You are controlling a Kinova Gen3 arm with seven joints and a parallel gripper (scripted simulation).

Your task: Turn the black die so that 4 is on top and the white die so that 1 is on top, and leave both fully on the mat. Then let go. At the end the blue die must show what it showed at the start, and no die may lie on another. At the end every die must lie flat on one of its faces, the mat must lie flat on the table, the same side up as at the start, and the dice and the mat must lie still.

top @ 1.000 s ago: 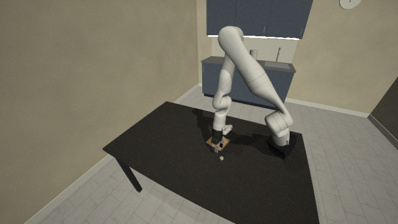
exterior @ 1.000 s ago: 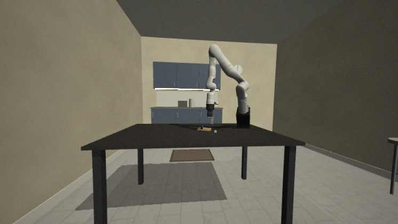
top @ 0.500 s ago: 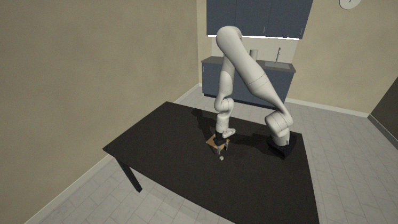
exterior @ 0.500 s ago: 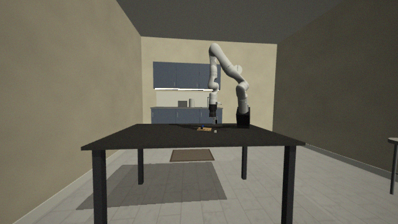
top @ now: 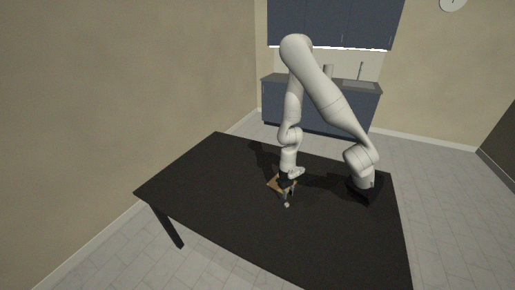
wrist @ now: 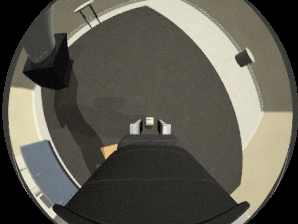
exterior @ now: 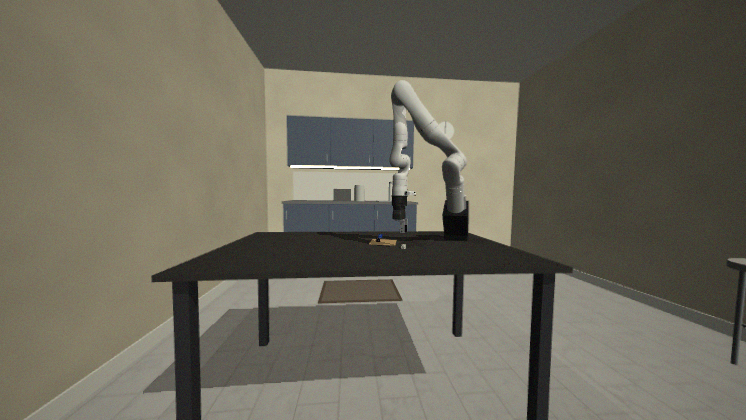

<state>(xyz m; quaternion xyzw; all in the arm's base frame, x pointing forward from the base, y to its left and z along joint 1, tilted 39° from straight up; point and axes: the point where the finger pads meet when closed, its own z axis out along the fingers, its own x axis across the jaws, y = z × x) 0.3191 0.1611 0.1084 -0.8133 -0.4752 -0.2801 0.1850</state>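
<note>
The white die lies 90 mm below my hand. The rest, counted from my hand: tan mat: 100 mm ahead, 140 mm to the right, 100 mm below; then black die: 130 mm ahead, 130 mm to the right, 80 mm below; then blue die: 120 mm ahead, 280 mm to the right, 90 mm below.
</note>
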